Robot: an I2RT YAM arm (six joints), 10 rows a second.
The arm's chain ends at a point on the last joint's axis. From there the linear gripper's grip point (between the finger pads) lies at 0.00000 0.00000 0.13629 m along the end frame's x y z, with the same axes.
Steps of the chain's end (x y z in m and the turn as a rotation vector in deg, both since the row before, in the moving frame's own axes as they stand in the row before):
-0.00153, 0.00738, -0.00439, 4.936, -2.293, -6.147
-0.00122, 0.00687, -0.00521, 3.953, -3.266, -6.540
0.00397, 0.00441, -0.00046, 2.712, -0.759, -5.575
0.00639, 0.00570, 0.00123, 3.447, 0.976, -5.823
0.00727, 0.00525, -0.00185, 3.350, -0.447, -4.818
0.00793, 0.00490, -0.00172, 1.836, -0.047, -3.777
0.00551, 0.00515, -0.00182, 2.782, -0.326, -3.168
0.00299, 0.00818, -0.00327, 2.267, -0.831, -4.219
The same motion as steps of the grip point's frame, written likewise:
-0.00759, -0.00403, -0.00500, 4.936, -2.293, -6.147
-0.00950, -0.00206, -0.00575, 3.953, -3.266, -6.540
0.00185, -0.00194, -0.00062, 2.712, -0.759, -5.575
0.00829, -0.00260, 0.00096, 3.447, 0.976, -5.823
0.00587, -0.00266, -0.00209, 3.350, -0.447, -4.818
0.00767, 0.00054, -0.00179, 1.836, -0.047, -3.777
0.00455, -0.00144, -0.00198, 2.782, -0.326, -3.168
0.00082, 0.00287, -0.00339, 2.267, -0.831, -4.219

